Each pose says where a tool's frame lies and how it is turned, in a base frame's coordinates. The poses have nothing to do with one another.
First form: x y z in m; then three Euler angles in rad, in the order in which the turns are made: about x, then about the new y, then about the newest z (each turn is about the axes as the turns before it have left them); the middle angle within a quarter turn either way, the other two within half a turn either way.
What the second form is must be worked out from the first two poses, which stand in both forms.
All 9 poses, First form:
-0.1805, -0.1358, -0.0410, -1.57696, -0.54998, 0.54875
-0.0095, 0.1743, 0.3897, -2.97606, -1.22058, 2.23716
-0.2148, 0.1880, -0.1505, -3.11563, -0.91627, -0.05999
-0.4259, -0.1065, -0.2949, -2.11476, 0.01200, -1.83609
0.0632, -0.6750, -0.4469, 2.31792, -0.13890, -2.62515
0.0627, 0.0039, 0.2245, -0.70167, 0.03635, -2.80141
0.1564, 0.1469, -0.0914, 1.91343, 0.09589, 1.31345
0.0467, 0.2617, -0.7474, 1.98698, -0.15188, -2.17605
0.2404, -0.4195, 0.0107, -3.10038, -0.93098, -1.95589
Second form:
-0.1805, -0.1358, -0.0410, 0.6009, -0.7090, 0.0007, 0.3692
-0.0095, 0.1743, 0.3897, 0.4841, 0.3995, -0.7139, -0.3105
-0.2148, 0.1880, -0.1505, 0.0249, -0.8962, -0.0326, 0.4417
-0.4259, -0.1065, -0.2949, 0.2942, -0.5314, -0.6902, -0.3933
0.0632, -0.6750, -0.4469, 0.0405, 0.2603, 0.8768, -0.4023
0.0627, 0.0039, 0.2245, 0.1528, -0.0750, -0.3358, -0.9264
0.1564, 0.1469, -0.0914, 0.4319, 0.6634, -0.4765, 0.3824
0.0467, 0.2617, -0.7474, 0.1963, 0.4246, 0.7208, -0.5115
0.2404, -0.4195, 0.0107, 0.3825, -0.4915, -0.7461, 0.2355

